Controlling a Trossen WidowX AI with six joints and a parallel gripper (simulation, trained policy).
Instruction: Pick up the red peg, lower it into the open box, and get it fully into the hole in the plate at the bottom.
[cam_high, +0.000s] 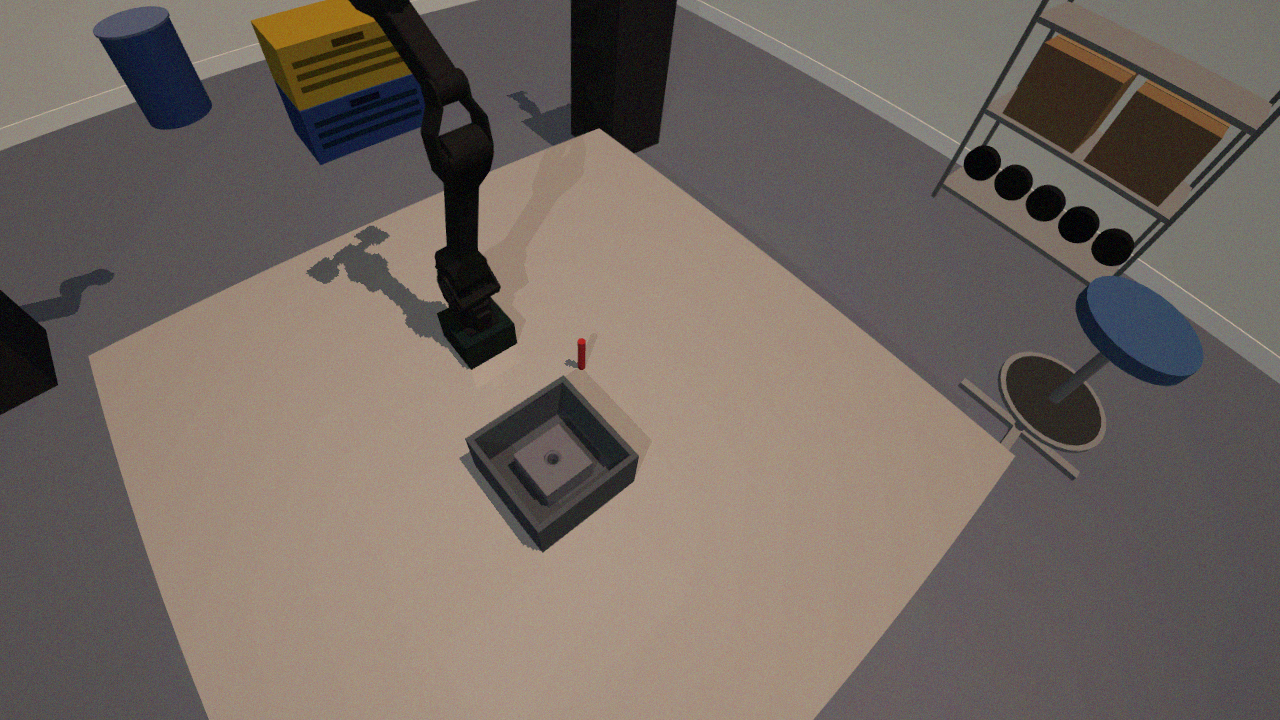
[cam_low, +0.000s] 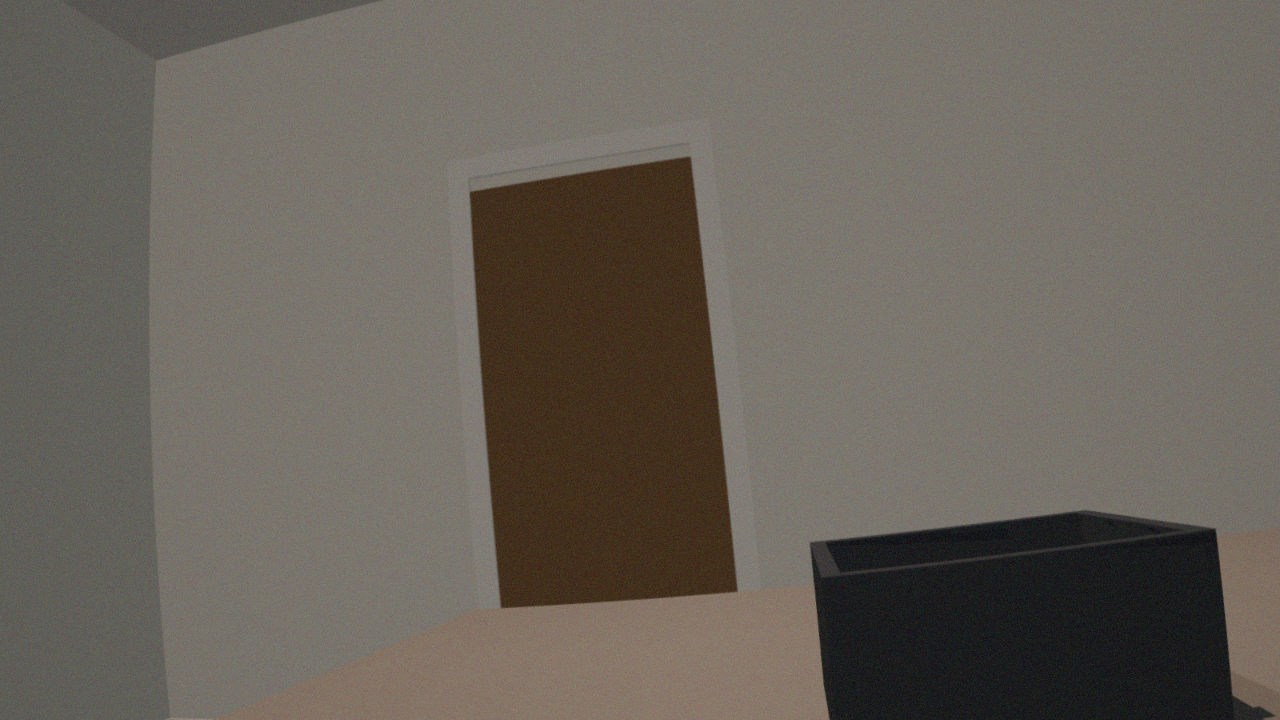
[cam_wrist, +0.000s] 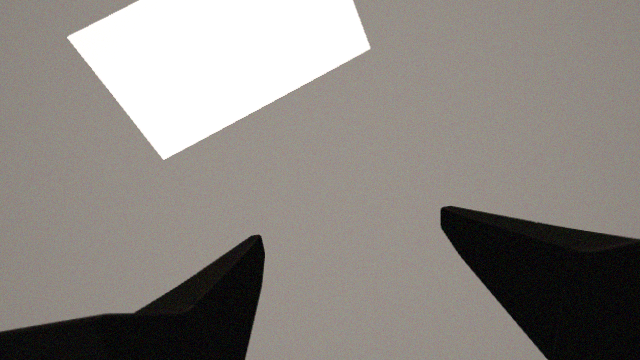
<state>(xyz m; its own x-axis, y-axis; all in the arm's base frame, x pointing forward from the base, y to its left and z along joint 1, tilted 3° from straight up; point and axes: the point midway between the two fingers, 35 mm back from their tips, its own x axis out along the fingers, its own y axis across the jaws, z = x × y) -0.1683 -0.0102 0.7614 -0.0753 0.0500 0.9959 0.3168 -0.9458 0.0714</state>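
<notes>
My gripper tip is 82 cm above the red peg, 34 cm short of it and 8 cm to the right of it. Round my gripper tip: grey plate (81 cm below, 48 cm ahead, 9 cm to the right); then grey box (83 cm below, 48 cm ahead, 9 cm to the right).
</notes>
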